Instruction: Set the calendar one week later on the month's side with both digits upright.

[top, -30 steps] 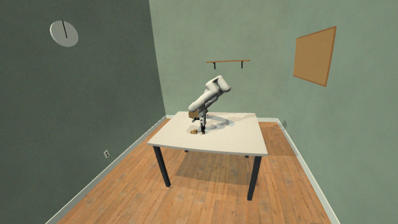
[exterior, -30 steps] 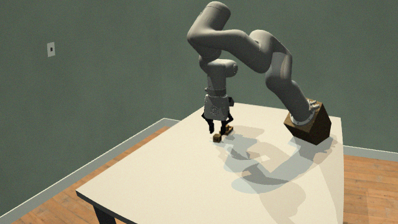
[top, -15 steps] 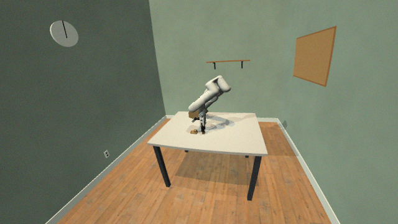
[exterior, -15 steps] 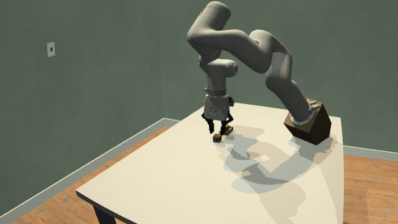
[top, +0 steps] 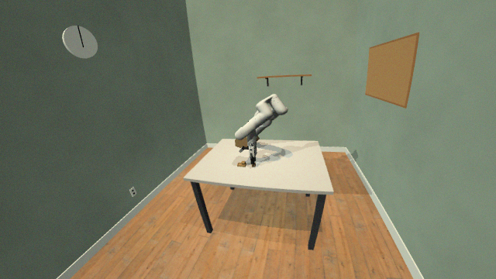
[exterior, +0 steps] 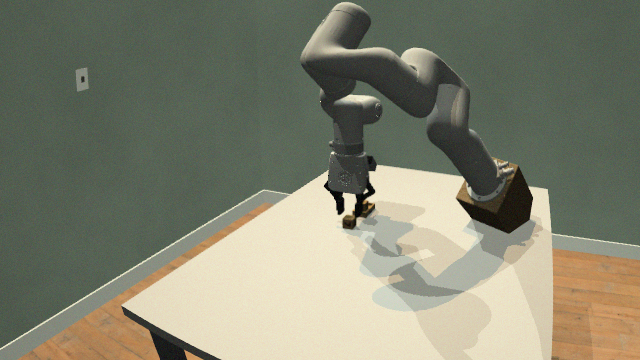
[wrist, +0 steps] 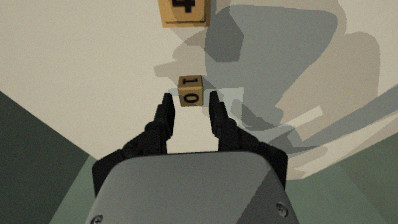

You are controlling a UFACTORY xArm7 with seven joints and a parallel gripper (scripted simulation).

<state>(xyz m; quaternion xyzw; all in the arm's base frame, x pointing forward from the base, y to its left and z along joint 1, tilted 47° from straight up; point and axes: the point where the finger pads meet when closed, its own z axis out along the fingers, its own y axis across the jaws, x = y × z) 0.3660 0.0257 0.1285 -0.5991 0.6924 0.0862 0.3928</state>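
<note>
Now: the digit cube 40 mm below my hand. Also, from my hand: wooden calendar tray (110 mm to the right, 50 mm below).
</note>
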